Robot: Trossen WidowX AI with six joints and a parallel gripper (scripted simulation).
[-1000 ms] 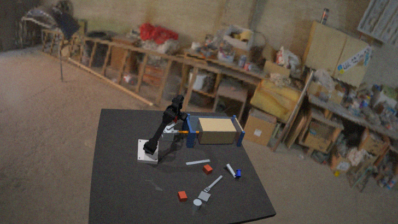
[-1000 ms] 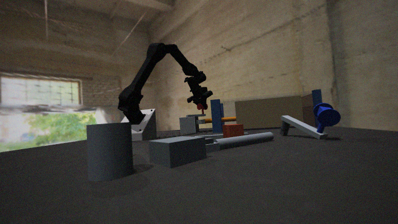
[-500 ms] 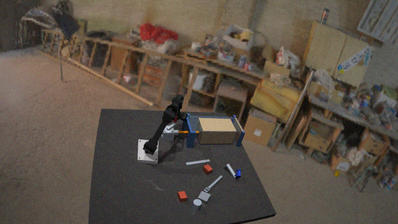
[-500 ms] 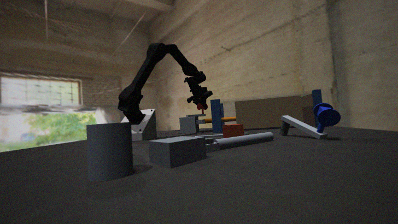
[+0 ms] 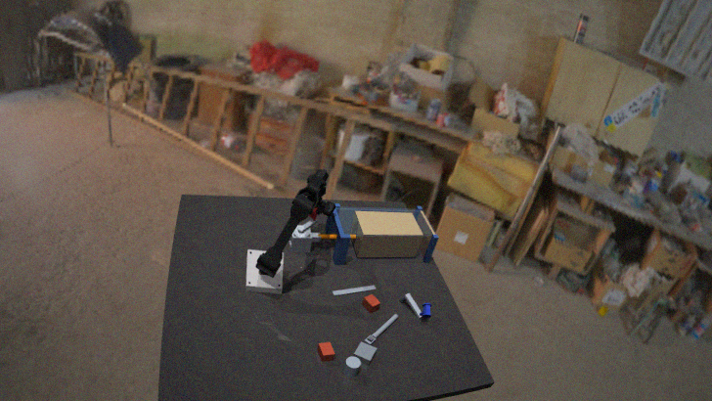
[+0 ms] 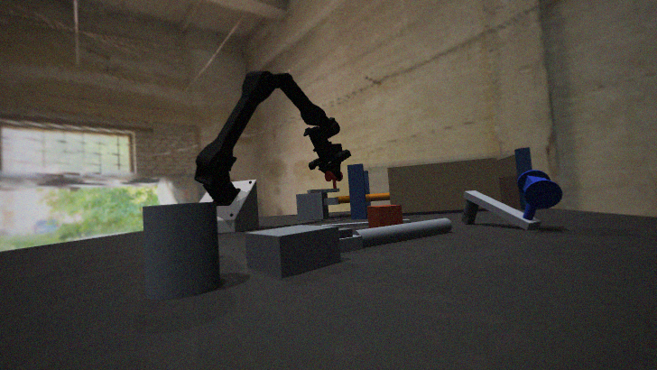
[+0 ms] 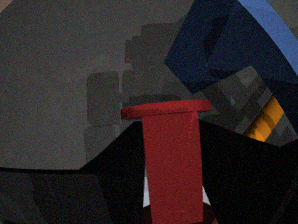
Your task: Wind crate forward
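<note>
My gripper tip is now 110 mm to the left of the grey winch, 100 mm above it and 80 mm past it. The rest, counted from my gripper tip: red knob: 20 mm to the right, 10 mm behind; grey bar: 370 mm to the right, 180 mm ahead, 130 mm below; clear-panelled cubby: 330 mm ahead, 40 mm to the right, 20 mm below.
</note>
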